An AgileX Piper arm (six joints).
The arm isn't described. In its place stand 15 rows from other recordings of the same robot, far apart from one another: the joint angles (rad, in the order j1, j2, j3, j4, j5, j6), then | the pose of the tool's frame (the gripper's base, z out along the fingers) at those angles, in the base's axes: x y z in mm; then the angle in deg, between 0 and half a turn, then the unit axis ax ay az.
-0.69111 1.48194 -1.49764 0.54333 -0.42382 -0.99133 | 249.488 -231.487 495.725 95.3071 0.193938 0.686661 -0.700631
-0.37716 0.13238 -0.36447 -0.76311 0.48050 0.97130 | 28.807 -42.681 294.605 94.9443 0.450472 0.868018 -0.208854
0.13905 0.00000 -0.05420 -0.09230 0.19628 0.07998 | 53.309 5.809 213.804 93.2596 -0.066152 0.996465 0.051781
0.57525 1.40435 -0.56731 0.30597 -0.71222 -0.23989 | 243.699 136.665 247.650 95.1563 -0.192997 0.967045 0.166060
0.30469 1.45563 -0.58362 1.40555 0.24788 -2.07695 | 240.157 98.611 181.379 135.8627 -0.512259 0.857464 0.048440
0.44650 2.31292 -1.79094 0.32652 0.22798 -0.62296 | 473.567 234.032 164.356 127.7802 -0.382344 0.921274 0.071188
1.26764 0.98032 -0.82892 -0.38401 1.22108 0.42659 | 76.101 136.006 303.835 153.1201 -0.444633 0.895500 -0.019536
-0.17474 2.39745 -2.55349 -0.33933 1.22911 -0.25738 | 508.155 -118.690 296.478 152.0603 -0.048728 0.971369 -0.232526
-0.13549 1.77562 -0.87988 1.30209 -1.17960 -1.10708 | 310.492 -124.185 215.791 125.1218 0.354488 0.759348 -0.545646
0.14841 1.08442 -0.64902 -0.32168 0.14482 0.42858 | 223.865 29.272 283.375 118.0844 -0.005415 0.998473 0.054972
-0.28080 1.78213 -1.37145 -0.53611 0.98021 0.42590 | 343.962 -139.388 254.440 163.2915 0.223428 0.947151 -0.230183
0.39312 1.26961 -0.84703 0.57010 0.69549 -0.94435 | 216.042 123.663 273.030 143.9774 -0.470954 0.867391 0.160737
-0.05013 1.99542 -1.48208 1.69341 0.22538 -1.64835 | 471.157 -3.430 246.384 113.2722 -0.025132 0.993540 0.110666
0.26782 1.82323 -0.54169 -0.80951 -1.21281 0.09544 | 260.397 135.440 153.662 103.9113 -0.525638 0.775296 0.350172
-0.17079 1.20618 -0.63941 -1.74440 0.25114 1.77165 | 240.594 -64.098 267.213 116.7422 0.171977 0.970593 -0.168441
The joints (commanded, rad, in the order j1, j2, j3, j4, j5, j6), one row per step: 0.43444 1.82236 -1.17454 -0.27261 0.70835 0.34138; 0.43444 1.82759 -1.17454 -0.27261 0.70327 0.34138; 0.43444 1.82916 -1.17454 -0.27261 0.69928 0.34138; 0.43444 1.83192 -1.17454 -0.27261 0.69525 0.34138; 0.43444 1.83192 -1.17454 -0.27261 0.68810 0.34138; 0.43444 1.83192 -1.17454 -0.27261 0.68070 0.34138; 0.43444 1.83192 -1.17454 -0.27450 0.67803 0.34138; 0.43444 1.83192 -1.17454 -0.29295 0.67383 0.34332; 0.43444 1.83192 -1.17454 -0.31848 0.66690 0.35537; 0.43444 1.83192 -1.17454 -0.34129 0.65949 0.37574; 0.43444 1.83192 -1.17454 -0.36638 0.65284 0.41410; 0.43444 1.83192 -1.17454 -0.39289 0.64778 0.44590; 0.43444 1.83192 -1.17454 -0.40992 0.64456 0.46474; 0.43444 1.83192 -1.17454 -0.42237 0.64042 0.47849
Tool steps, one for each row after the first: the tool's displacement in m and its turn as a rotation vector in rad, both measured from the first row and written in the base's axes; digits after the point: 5 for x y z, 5 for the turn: 0.00065 0.00041 -0.00176 0.00052 0.00061 0.00116; 0.00102 0.00066 -0.00223 0.00200 -0.00121 0.00206; 0.00146 0.00095 -0.00312 0.00300 -0.00198 0.00298; 0.00195 0.00132 -0.00294 0.00683 -0.00779 0.00460; 0.00246 0.00172 -0.00275 0.01080 -0.01380 0.00629; 0.00271 0.00177 -0.00265 0.01080 -0.01663 0.00793; 0.00356 0.00115 -0.00229 -0.00025 -0.02650 0.01723; 0.00482 0.00038 -0.00174 -0.01135 -0.04130 0.02180; 0.00602 -0.00021 -0.00119 -0.01673 -0.05580 0.01750; 0.00724 -0.00090 -0.00061 -0.01694 -0.07124 -0.00204; 0.00840 -0.00171 -0.00002 -0.02116 -0.08593 -0.01485; 0.00914 -0.00221 0.00038 -0.02427 -0.09538 -0.02148; 0.00979 -0.00246 0.00072 -0.02536 -0.10364 -0.02569
